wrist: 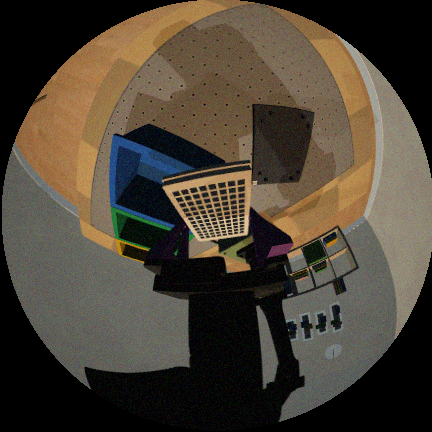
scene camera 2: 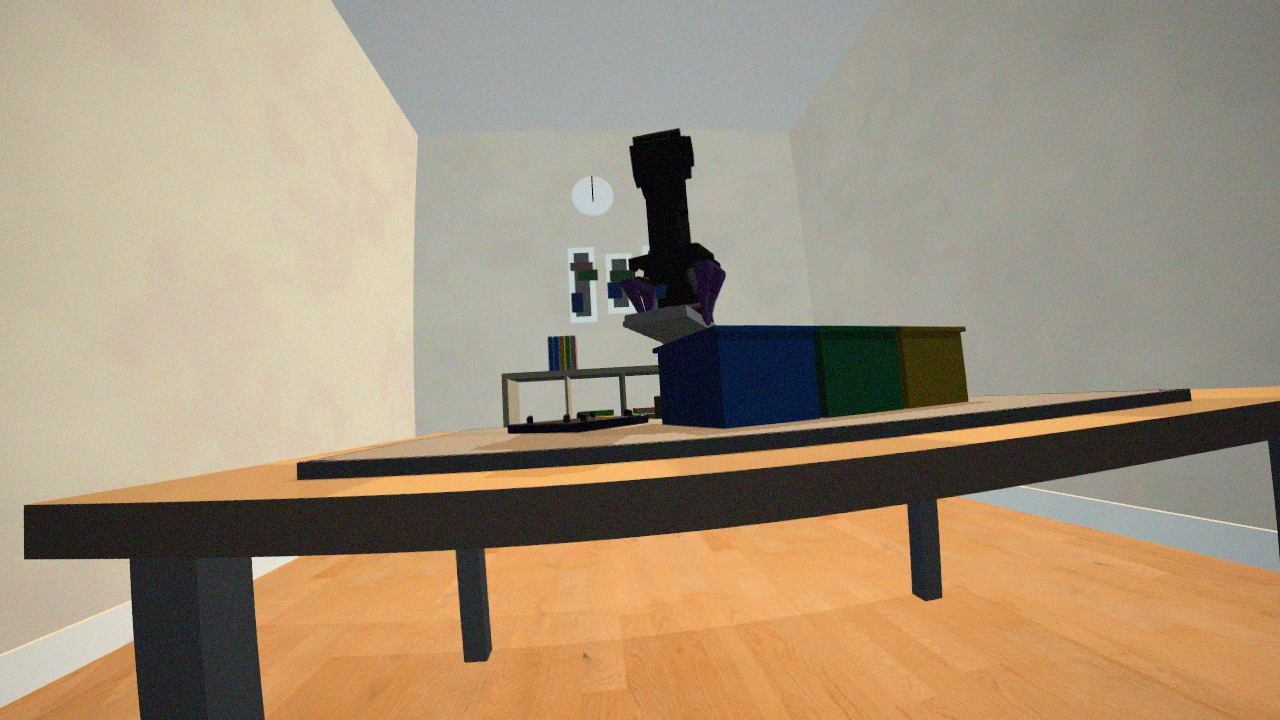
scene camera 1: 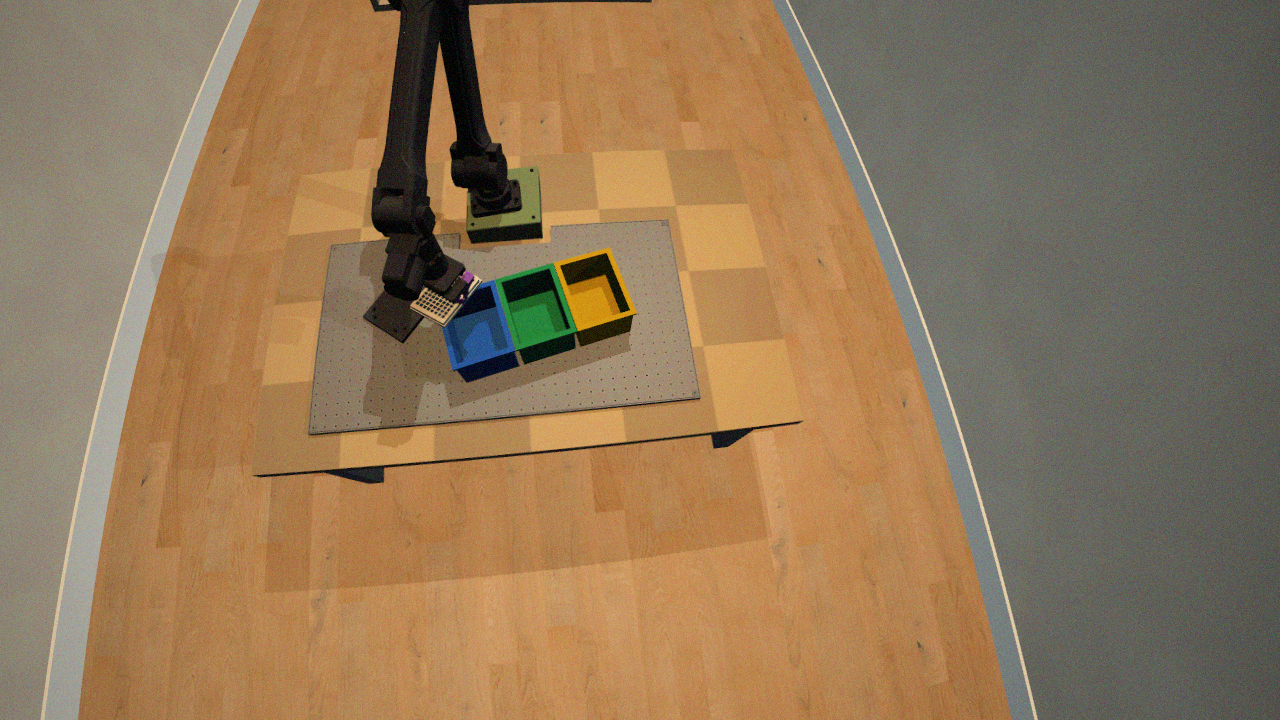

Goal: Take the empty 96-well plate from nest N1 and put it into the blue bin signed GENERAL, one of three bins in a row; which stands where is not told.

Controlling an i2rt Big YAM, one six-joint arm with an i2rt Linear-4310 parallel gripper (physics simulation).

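Places are measured from the arm's base along level axes (x back, y up, z left), in millimetres.
Pixels of known places: gripper, fingertip midpoint: [wrist: 216, 213] [scene camera 2: 677, 329] [scene camera 1: 448, 292]; arm's base at its link origin: [scene camera 1: 496, 200].
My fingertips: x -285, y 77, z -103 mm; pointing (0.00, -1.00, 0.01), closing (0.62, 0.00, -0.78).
For each thing: its top centre in the pictures, then the offset to it from my fingertips. Level surfaces: height alone.
- 96-well plate at its top centre: [wrist: 216, 220] [scene camera 2: 674, 316] [scene camera 1: 444, 290] dx -4, dy +17, dz -3 mm
- dark nest base at its top centre: [scene camera 2: 581, 412] [wrist: 285, 150] [scene camera 1: 402, 299] dx +60, dy -101, dz -131 mm
- grey perforated board at its surface level: dy -123 mm
The 96-well plate [scene camera 1: 436, 306] [scene camera 2: 664, 322] [wrist: 215, 205] is pale, with a grid of wells, and tilted in scene camera 2. My gripper [scene camera 1: 450, 297] [scene camera 2: 677, 317] [wrist: 216, 213] is shut on it, one purple finger at each side. The plate is between the nest and the blue bin, and overlaps the bin's left rim in scene camera 1. The blue bin [scene camera 1: 479, 340] [scene camera 2: 769, 376] [wrist: 127, 162] is at the row's left end. The plate is close to its rim; contact cannot be told. The dark nest base [scene camera 1: 393, 324] [scene camera 2: 572, 426] [wrist: 282, 145] holds no plate. No sign is legible.
A green bin [scene camera 1: 538, 315] [scene camera 2: 859, 371] and a yellow bin [scene camera 1: 594, 302] [scene camera 2: 933, 367] continue the row to the right of the blue one. All stand on a grey perforated board [scene camera 1: 572, 394]. The arm's green base block [scene camera 1: 529, 201] is behind the row.
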